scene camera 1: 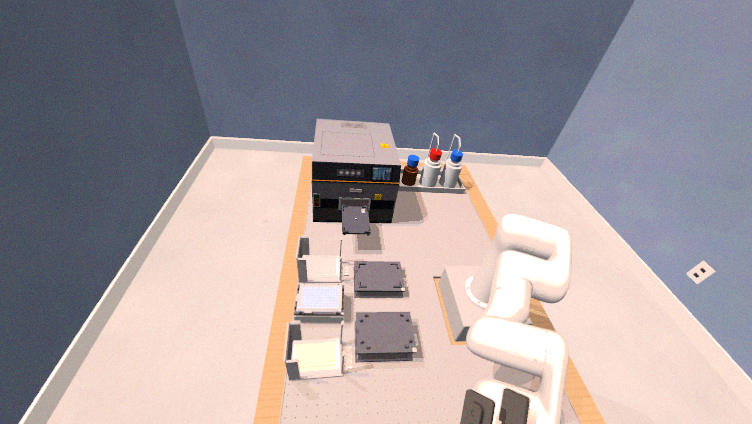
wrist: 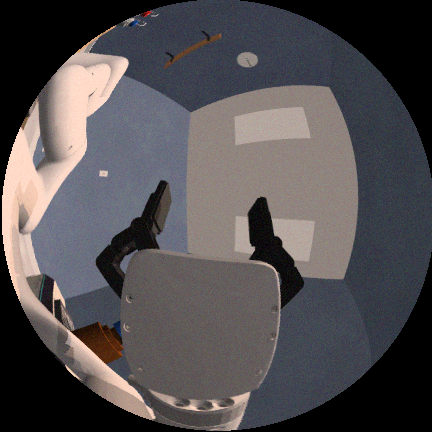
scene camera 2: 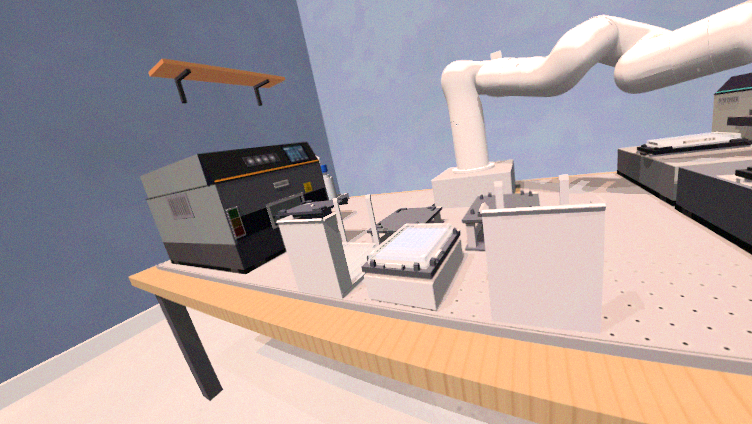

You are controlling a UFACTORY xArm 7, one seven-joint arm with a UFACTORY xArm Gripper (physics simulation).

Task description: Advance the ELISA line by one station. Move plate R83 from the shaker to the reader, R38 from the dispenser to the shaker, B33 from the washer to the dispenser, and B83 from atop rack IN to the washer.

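Where they show: gripper, fingertip midpoint: (scene camera 1: 500, 393) (wrist: 212, 196); arm's base, link origin: (scene camera 1: 483, 292) (scene camera 2: 473, 169).
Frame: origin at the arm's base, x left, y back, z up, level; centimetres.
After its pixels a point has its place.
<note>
My gripper (scene camera 1: 497, 401) @[z 40.2, x 43.7, y -20.0 cm] (wrist: 212, 196) @[z 40.2, x 43.7, y -20.0 cm] is open and empty, at the bottom edge of scene camera 1, with its fingers pointing up and away from the table; it does not show in scene camera 2. A clear bluish plate (scene camera 1: 320, 298) @[z -2.4, x 9.8, y -50.1 cm] (scene camera 2: 416, 243) @[z -1.9, x 11.0, y -52.0 cm] lies on a low block with dark corner posts. A pale yellow plate (scene camera 1: 317, 353) @[z -5.9, x 24.2, y -47.4 cm] lies in the near rack (scene camera 1: 292, 350) (scene camera 2: 545, 263) @[z -1.5, x 26.7, y -54.2 cm]. A white plate (scene camera 2: 692, 140) @[z 1.4, x 46.8, y 3.4 cm] lies on a grey device (scene camera 2: 650, 168) @[z -3.3, x 39.8, y -0.5 cm] at the right. The dark machine (scene camera 1: 355, 142) @[z 18.3, x -48.9, y -50.5 cm] (scene camera 2: 226, 200) @[z 7.8, x -28.0, y -61.5 cm] has its empty tray (scene camera 1: 355, 220) @[z 1.6, x -21.7, y -44.9 cm] out. Plate labels are not readable.
Another rack (scene camera 1: 302, 260) @[z 2.9, x 1.0, y -57.9 cm] (scene camera 2: 315, 258) @[z -2.2, x -1.8, y -60.3 cm] stands between the block and the dark machine. Two dark raised platforms (scene camera 1: 378, 275) @[z -4.6, x -3.6, y -33.7 cm] (scene camera 1: 384, 332) @[z -2.7, x 16.9, y -30.2 cm] stand beside the racks. Bottles (scene camera 1: 431, 171) @[z 1.3, x -63.6, y -15.1 cm] stand at the back. The arm base (scene camera 1: 458, 300) @[z -0.1, x 4.3, y -8.6 cm] (scene camera 2: 473, 184) @[z -2.8, x 3.2, y -9.6 cm] is on the right side in scene camera 1.
</note>
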